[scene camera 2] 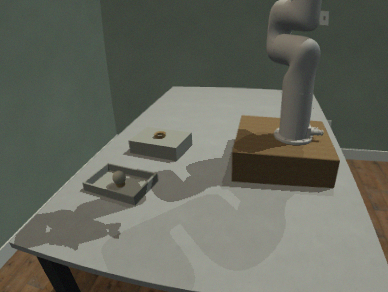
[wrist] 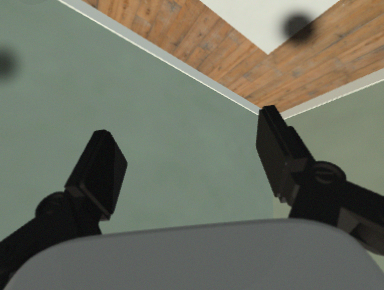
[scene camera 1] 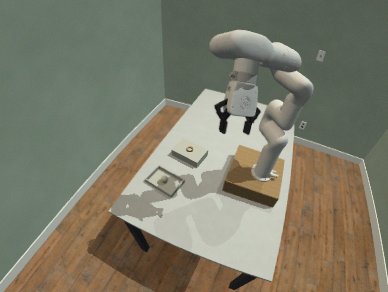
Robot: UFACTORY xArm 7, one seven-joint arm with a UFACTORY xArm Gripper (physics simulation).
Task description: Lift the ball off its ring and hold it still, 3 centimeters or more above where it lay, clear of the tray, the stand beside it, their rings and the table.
my gripper: wrist; scene camera 1; not seen in scene camera 2 (out of frame)
same spot on my gripper: (scene camera 1: 223, 116) = (wrist: 84, 234)
